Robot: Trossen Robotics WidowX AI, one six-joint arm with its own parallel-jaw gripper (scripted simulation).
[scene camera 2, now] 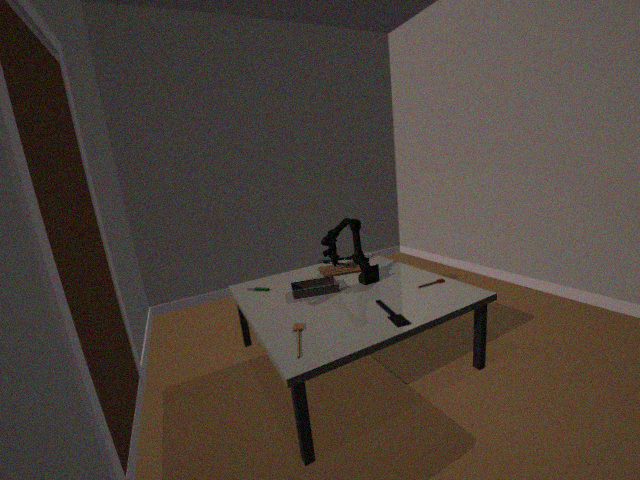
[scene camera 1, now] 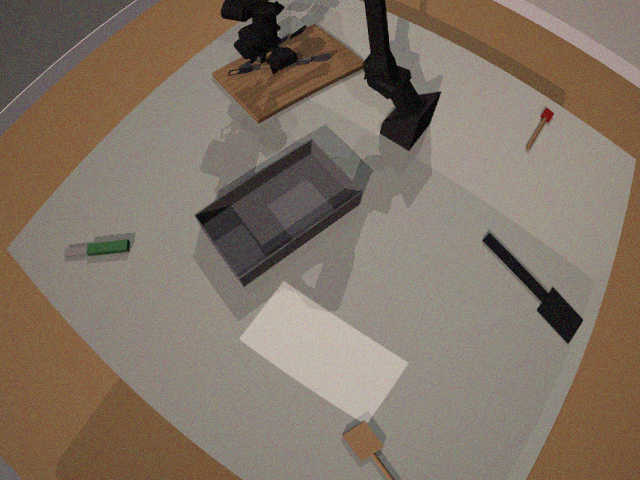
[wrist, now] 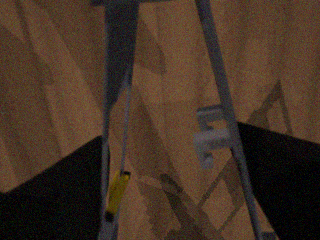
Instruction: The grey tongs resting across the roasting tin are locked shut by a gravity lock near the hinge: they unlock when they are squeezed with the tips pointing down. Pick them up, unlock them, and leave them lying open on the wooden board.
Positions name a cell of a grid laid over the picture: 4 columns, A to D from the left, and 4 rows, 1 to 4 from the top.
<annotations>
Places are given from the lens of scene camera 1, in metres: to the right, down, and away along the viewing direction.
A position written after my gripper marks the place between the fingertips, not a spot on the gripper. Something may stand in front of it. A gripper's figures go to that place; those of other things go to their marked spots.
my gripper (scene camera 1: B1): -0.13, -0.45, 1.03
black spatula (scene camera 1: D3): 0.54, 0.16, 0.82
</annotations>
